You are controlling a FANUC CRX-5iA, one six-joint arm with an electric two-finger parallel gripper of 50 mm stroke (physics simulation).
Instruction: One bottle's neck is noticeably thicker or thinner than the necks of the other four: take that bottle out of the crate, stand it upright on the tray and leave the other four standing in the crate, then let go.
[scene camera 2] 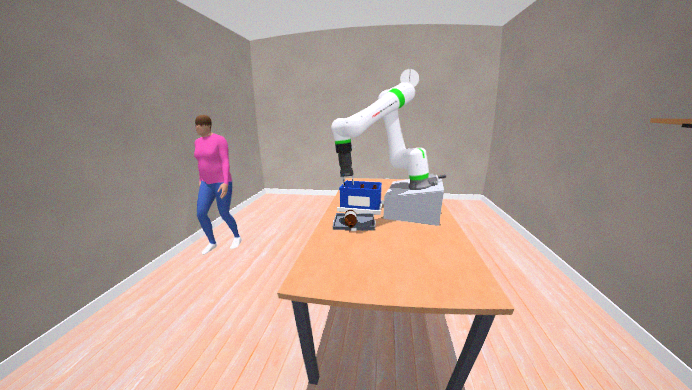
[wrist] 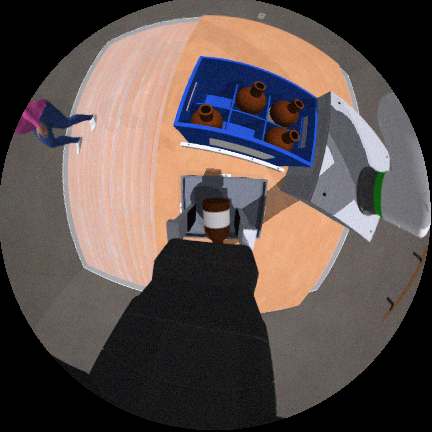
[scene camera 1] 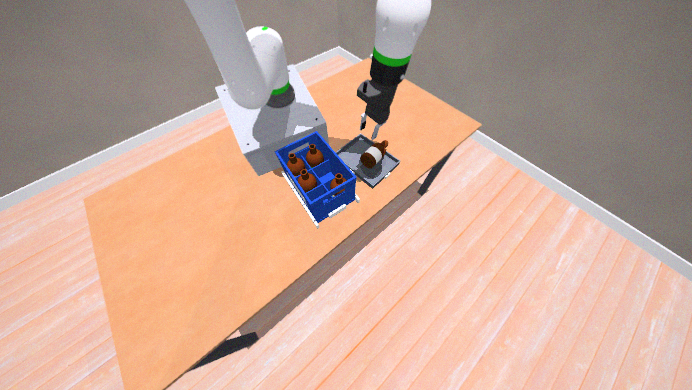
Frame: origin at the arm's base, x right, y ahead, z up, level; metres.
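Seen in the pictures: gripper, fingertip midpoint: (scene camera 2: pixel 348 184) (wrist: pixel 214 213) (scene camera 1: pixel 368 133); arm's base, origin of the base link: (scene camera 2: pixel 420 186) (wrist: pixel 368 190) (scene camera 1: pixel 278 94).
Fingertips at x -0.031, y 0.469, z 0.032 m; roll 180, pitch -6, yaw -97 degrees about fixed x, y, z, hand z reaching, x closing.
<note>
Offsets run from my fingertips to a thing's middle. "pt": to the spot under its first point.
A brown bottle with a white label @(dz -0.193, dx -0.103, dy -0.005 m) (scene camera 1: pixel 374 153) (scene camera 2: pixel 350 218) (wrist: pixel 216 219) lies on its side on the grey tray @(pt dz -0.230, dx -0.113, dy -0.131 m) (scene camera 1: pixel 356 143) (scene camera 2: pixel 368 221) (wrist: pixel 254 192). Its base faces the crate and its neck points away, over the tray's far edge. My gripper (scene camera 1: pixel 368 131) (scene camera 2: pixel 348 183) (wrist: pixel 214 213) is open and empty, above the lying bottle; its body hides the bottle's neck in the wrist view. Several brown bottles @(dz -0.149, dx +0.130, dy -0.168 m) (scene camera 1: pixel 314 156) @(dz -0.149, dx +0.238, dy -0.105 m) (wrist: pixel 251 100) stand in the blue crate @(dz -0.147, dx +0.193, dy -0.095 m) (scene camera 1: pixel 340 200) (scene camera 2: pixel 360 191) (wrist: pixel 197 135). Their necks look alike.
The crate is next to the tray, with a white rail (scene camera 1: pixel 300 199) (wrist: pixel 232 156) at its foot. The robot's grey base block (scene camera 1: pixel 260 161) (scene camera 2: pixel 414 207) is beside the crate. A person in a pink top (scene camera 2: pixel 212 160) stands on the floor beyond the table's long edge.
</note>
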